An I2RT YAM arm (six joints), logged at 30 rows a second.
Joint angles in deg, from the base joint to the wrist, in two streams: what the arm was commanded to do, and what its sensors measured. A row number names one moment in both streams.
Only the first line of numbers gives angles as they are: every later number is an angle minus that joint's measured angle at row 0.
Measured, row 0:
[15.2, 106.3, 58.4, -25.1, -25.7, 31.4]
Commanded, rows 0 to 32:
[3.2, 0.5, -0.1, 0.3, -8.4, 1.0]
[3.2, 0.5, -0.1, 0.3, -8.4, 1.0]
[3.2, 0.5, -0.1, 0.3, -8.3, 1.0]
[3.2, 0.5, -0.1, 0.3, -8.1, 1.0]
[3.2, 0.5, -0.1, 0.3, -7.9, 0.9]
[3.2, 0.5, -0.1, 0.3, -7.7, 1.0]
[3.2, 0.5, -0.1, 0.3, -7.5, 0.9]
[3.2, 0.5, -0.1, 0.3, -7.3, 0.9]
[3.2, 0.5, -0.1, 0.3, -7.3, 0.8]
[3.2, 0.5, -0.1, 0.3, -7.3, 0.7]
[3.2, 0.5, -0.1, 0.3, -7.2, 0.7]
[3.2, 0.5, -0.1, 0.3, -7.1, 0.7]
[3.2, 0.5, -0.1, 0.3, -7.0, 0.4]
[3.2, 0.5, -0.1, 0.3, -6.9, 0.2]
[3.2, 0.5, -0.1, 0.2, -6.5, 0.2]
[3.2, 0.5, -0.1, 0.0, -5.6, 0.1]
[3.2, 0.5, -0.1, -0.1, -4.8, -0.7]
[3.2, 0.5, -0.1, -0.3, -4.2, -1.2]
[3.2, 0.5, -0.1, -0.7, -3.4, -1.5]
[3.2, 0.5, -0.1, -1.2, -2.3, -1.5]
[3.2, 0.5, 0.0, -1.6, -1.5, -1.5]
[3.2, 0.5, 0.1, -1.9, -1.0, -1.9]
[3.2, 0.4, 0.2, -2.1, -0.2, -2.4]
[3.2, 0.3, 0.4, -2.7, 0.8, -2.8]
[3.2, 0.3, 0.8, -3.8, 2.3, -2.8]
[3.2, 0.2, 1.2, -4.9, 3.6, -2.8]
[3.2, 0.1, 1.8, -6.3, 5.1, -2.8]
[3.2, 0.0, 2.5, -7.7, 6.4, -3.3]
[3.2, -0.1, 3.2, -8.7, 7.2, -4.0]
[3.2, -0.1, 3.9, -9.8, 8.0, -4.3]
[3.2, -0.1, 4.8, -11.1, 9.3, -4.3]
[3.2, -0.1, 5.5, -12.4, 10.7, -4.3]
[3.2, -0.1, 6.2, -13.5, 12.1, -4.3]
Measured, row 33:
[2.9, 0.0, 3.2, -12.1, 7.0, -2.9]
